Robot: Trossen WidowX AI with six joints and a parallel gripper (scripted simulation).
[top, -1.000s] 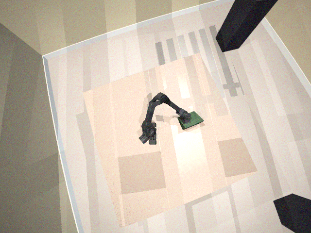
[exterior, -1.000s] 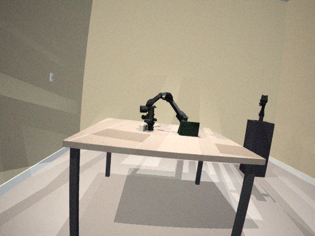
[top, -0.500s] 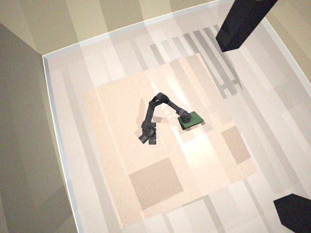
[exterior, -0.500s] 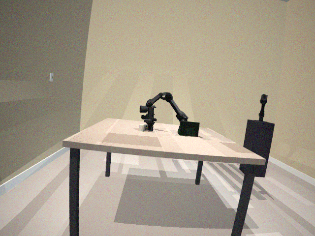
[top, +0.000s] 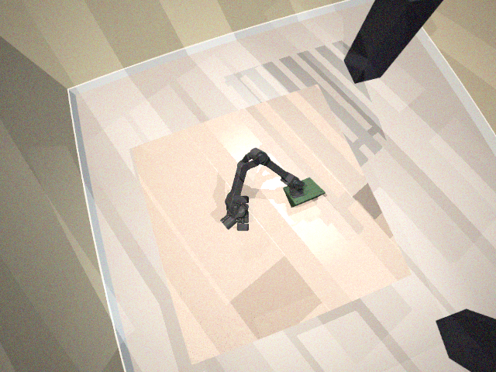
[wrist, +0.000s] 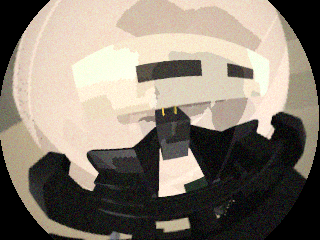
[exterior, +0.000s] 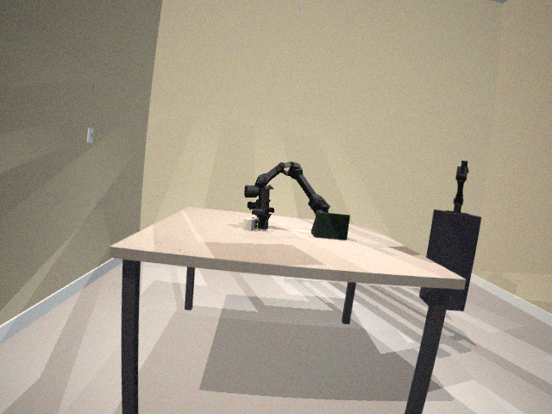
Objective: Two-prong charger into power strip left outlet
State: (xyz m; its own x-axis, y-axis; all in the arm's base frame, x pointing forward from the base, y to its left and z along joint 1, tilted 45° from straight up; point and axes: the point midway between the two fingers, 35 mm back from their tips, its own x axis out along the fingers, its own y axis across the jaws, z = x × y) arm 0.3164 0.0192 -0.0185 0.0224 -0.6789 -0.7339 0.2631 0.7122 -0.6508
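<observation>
My gripper tip is now 20 mm short of the dark charger and 10 mm below it.
</observation>
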